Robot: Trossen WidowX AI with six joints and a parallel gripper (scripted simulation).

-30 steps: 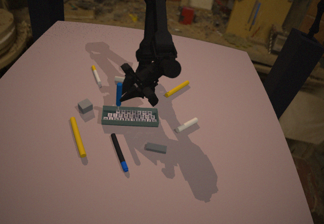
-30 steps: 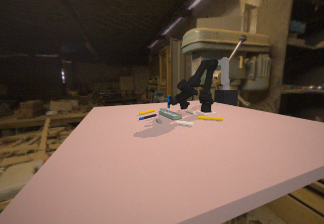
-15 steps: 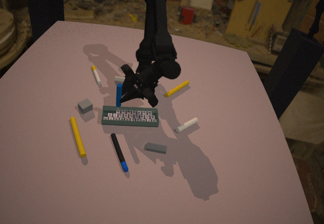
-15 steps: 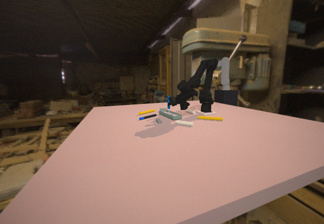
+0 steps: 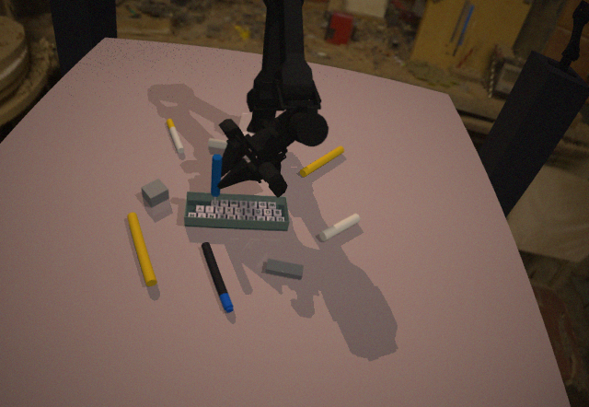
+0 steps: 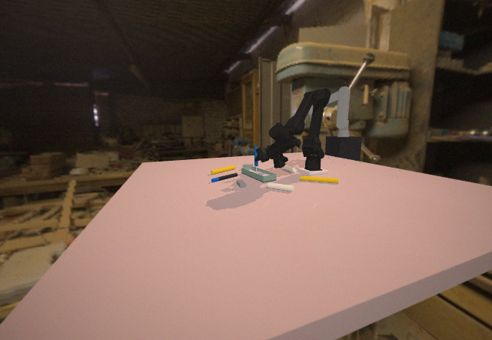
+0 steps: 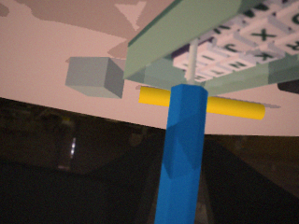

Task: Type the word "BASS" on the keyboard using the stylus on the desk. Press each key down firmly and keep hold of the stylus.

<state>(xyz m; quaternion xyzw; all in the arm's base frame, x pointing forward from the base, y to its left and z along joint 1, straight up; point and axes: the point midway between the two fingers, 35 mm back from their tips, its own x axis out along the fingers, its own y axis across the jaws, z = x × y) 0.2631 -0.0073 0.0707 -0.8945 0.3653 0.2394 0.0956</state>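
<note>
My gripper tip is now 10 mm short of the grey cube, 120 mm to the left of it and 50 mm above it. From my gripper tip the other things lie so: blue stylus 10 mm below; then grey wedge 100 mm ahead, 160 mm to the left, 60 mm below; then yellow rod 150 mm ahead, 100 mm to the right, 60 mm below.
</note>
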